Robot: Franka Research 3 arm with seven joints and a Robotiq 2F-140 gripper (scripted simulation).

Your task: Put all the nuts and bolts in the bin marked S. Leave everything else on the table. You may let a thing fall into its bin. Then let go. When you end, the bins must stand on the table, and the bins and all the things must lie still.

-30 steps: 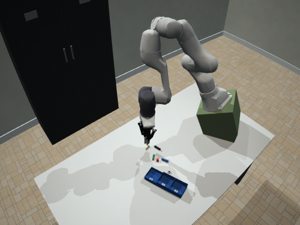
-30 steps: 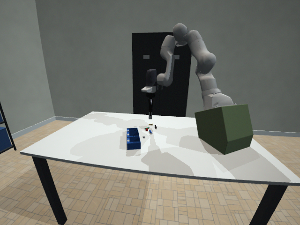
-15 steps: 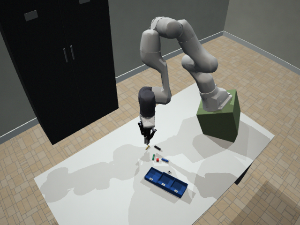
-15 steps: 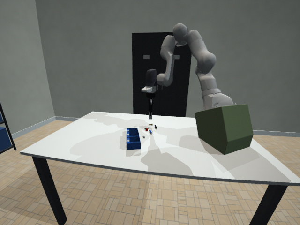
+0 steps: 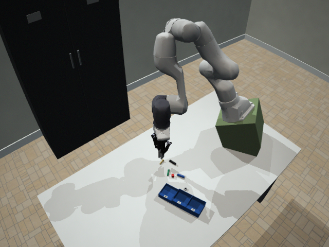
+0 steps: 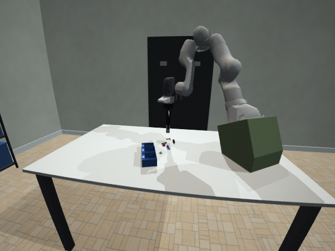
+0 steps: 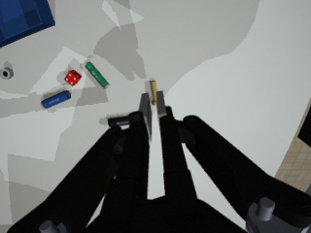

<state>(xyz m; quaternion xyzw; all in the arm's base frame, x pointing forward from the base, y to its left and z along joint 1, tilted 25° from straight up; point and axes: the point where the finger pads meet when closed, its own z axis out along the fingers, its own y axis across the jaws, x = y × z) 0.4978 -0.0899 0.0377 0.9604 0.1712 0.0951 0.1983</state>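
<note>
My hand is 10 mm past the bolt and 90 mm above it. Round my hand: green piece 10 mm ahead, 80 mm to the left, 90 mm below; then black piece 60 mm behind, 40 mm to the left, 90 mm below; then red piece 120 mm to the left, 90 mm below.
</note>
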